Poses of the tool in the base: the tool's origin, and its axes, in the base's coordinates. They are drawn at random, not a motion.
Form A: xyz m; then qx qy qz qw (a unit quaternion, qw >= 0).
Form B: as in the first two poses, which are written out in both.
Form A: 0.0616 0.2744 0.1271 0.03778 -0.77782 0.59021 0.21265
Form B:
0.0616 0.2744 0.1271
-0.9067 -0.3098 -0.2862
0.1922 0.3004 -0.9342
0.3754 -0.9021 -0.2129

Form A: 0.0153 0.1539 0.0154 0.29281 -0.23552 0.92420 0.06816
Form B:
0.0153 0.1539 0.0154
-0.8192 -0.2639 0.5091
-0.0119 -0.8798 -0.4753
0.5733 -0.3954 0.7176

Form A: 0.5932 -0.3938 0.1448 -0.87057 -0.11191 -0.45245 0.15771
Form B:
0.5932 -0.3938 0.1448
0.5655 0.3376 0.7525
0.0521 -0.9252 0.3759
0.8231 -0.1733 -0.5408

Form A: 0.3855 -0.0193 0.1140 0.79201 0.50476 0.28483 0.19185
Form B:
0.3855 -0.0193 0.1140
0.3282 0.6903 0.6449
0.9088 -0.4168 -0.0164
0.2575 0.5914 -0.7641

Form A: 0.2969 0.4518 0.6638 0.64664 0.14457 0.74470 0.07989
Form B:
0.2969 0.4518 0.6638
-0.1510 0.0680 0.9862
0.3060 -0.9454 0.1120
0.9400 0.3186 0.1219

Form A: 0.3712 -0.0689 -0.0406 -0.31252 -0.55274 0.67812 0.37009
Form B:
0.3712 -0.0689 -0.0406
-0.5307 -0.1564 -0.8330
0.8474 -0.1150 -0.5183
-0.0147 -0.9810 0.1936

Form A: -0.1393 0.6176 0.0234 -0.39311 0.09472 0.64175 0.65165
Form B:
-0.1393 0.6176 0.0234
0.1584 -0.9109 -0.3811
0.7619 -0.1328 0.6339
-0.6280 -0.3908 0.6730

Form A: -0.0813 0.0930 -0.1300 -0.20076 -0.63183 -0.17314 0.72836
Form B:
-0.0813 0.0930 -0.1300
0.1416 0.5059 -0.8509
0.0015 0.8594 0.5112
0.9899 -0.0737 0.1210

